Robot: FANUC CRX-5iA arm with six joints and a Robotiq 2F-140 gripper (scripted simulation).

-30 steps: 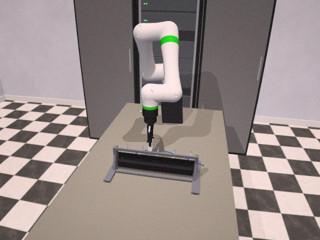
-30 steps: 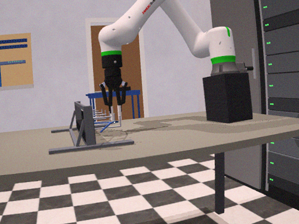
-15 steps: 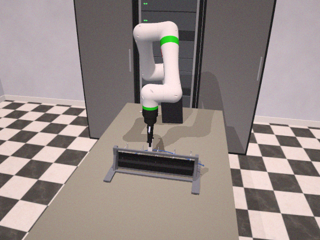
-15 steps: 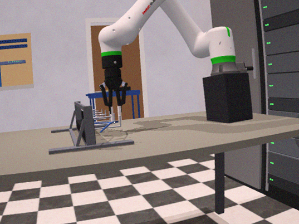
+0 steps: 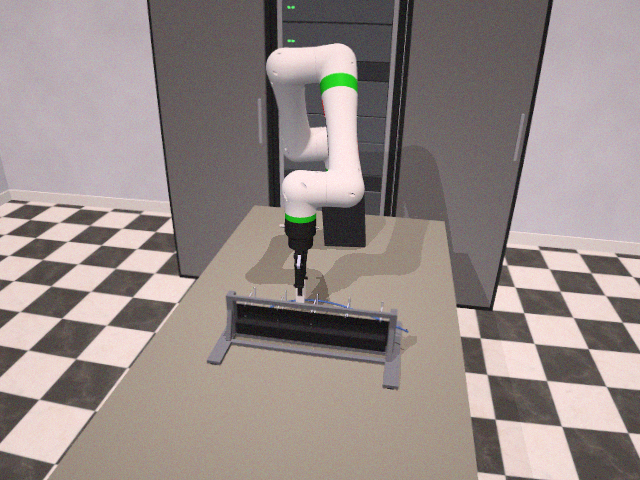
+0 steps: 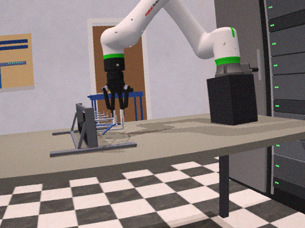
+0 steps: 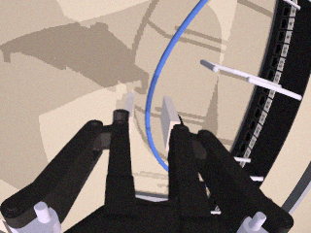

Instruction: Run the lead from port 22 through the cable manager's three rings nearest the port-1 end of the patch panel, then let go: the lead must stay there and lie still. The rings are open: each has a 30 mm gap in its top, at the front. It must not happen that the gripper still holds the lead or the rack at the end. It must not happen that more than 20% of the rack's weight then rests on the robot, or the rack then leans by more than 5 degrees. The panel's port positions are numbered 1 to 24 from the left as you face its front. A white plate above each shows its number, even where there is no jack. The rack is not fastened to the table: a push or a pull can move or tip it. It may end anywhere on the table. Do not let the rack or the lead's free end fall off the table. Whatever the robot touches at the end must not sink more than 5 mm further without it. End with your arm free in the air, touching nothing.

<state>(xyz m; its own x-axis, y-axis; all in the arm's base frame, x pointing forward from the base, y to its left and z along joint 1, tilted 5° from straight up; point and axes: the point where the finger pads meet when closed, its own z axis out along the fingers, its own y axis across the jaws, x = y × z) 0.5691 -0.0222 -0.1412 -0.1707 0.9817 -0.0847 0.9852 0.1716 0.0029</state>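
My hand is 15 cm short of the grey rack and 7 cm to the right of it. Round my hand: lead's free end: 35 cm to the left, 10 cm ahead, 1 cm below.
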